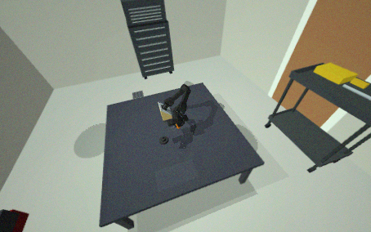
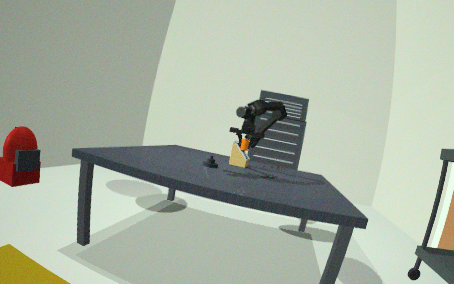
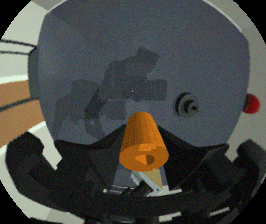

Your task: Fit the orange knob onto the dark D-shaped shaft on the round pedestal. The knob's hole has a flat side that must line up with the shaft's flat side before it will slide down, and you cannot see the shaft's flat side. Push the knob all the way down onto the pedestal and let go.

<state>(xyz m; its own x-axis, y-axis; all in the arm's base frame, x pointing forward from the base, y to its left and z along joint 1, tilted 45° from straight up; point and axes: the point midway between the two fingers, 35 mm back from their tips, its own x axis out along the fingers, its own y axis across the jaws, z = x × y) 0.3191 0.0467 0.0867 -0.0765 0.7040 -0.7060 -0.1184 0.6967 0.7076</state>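
My gripper tip is 16 cm to the left of the dark shaft fixture, 10 cm above it and 3 cm short of it. The rest, counted from my gripper tip: orange knob: 2 cm above.
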